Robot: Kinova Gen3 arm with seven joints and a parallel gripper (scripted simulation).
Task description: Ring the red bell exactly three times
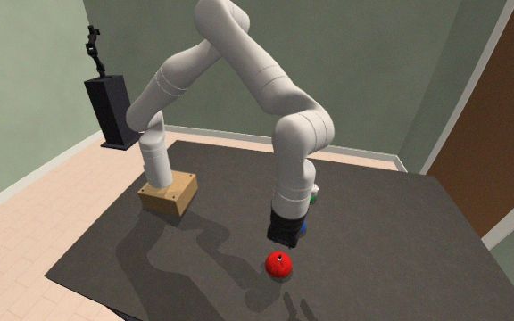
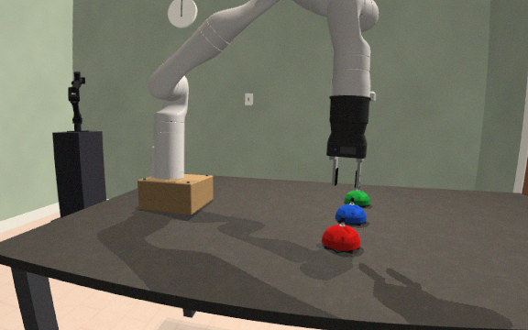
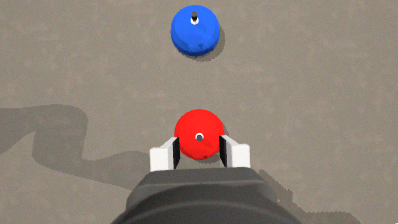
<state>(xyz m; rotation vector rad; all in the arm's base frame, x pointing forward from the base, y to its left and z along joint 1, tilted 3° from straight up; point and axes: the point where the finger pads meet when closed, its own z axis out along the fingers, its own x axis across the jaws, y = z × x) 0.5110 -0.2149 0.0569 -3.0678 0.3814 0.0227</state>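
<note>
The red bell is 11 cm below my hand. From my hand the other things lie so: green bell (34 cm to the left, 11 cm below, 9 cm ahead); blue bell (17 cm to the left, 11 cm below, 4 cm ahead).
</note>
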